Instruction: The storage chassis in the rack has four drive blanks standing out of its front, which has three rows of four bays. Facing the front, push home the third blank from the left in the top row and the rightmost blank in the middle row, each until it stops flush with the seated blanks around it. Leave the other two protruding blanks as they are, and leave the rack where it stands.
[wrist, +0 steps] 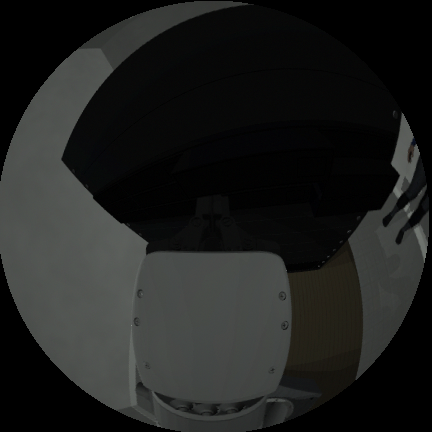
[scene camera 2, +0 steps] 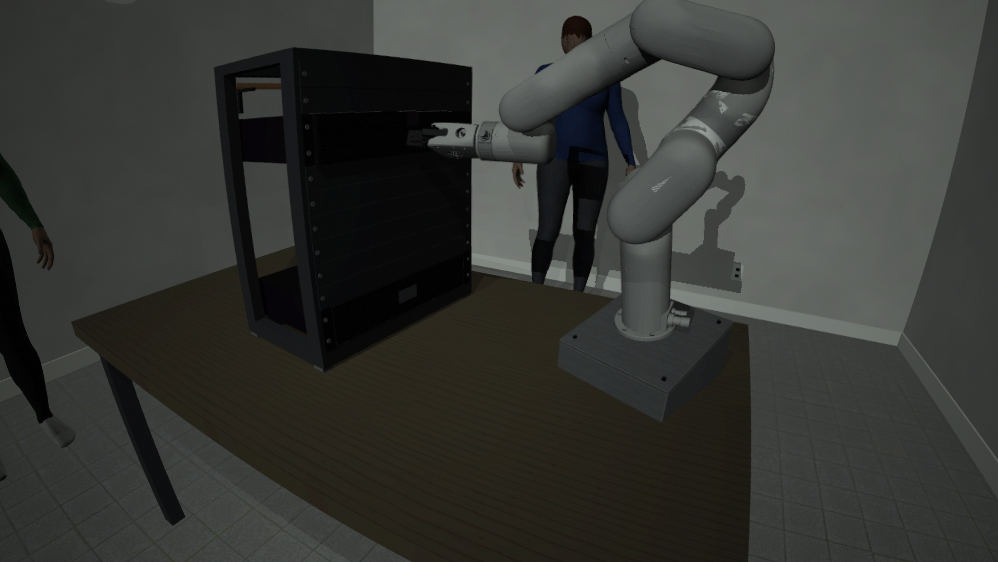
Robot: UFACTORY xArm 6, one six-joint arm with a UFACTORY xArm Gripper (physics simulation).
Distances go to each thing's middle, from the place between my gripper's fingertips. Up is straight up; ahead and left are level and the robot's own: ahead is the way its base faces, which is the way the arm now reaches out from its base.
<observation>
Right now my hand is 150 mm short of the black rack (scene camera 2: 382, 231), 10 mm to the right of it and 130 mm above it.
</observation>
